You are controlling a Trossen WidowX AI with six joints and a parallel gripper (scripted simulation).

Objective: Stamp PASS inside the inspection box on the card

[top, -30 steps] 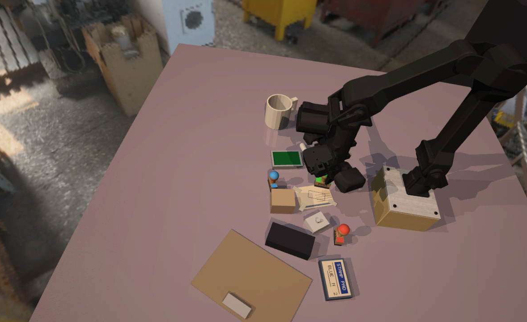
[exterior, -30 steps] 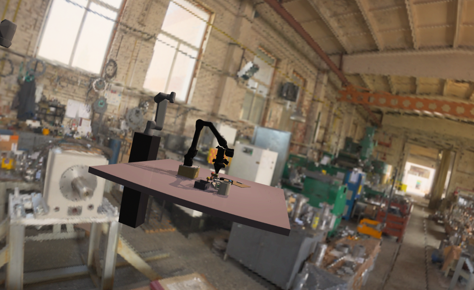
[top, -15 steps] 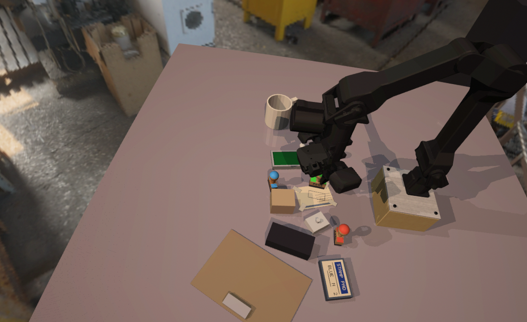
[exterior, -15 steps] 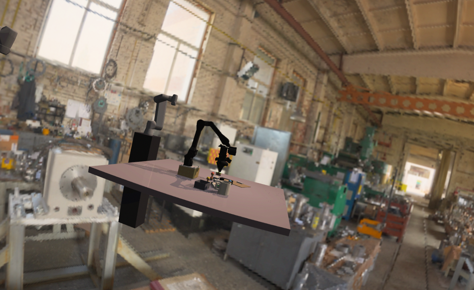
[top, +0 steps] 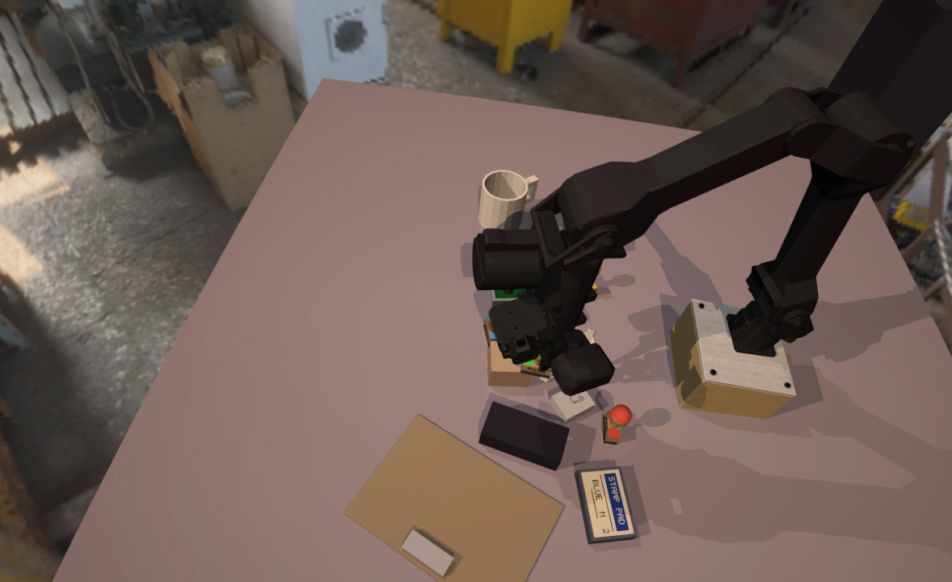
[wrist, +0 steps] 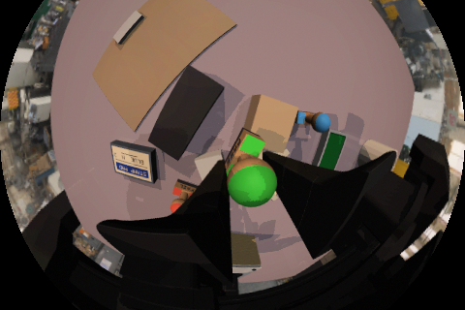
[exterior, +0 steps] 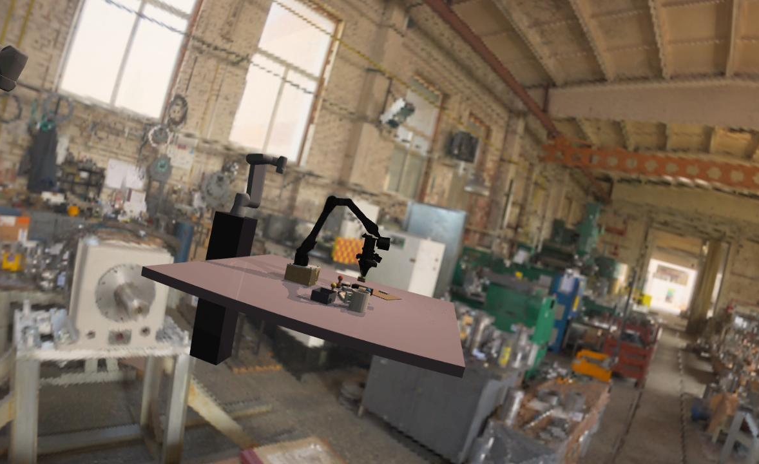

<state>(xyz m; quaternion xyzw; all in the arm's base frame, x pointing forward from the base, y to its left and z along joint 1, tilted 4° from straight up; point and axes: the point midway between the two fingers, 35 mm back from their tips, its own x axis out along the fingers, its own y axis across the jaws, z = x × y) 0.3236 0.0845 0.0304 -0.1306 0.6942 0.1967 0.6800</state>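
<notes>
Right now my gripper tip is 9 cm above the black square pad and 7 cm to the right of it. The rest, counted from my gripper tip: brown box 8 cm below, 4 cm to the right, 3 cm ahead; then blue-knobbed stamp 10 cm to the right, 8 cm below, 5 cm ahead; then green-knobbed PASS stamp 1 cm below.
</notes>
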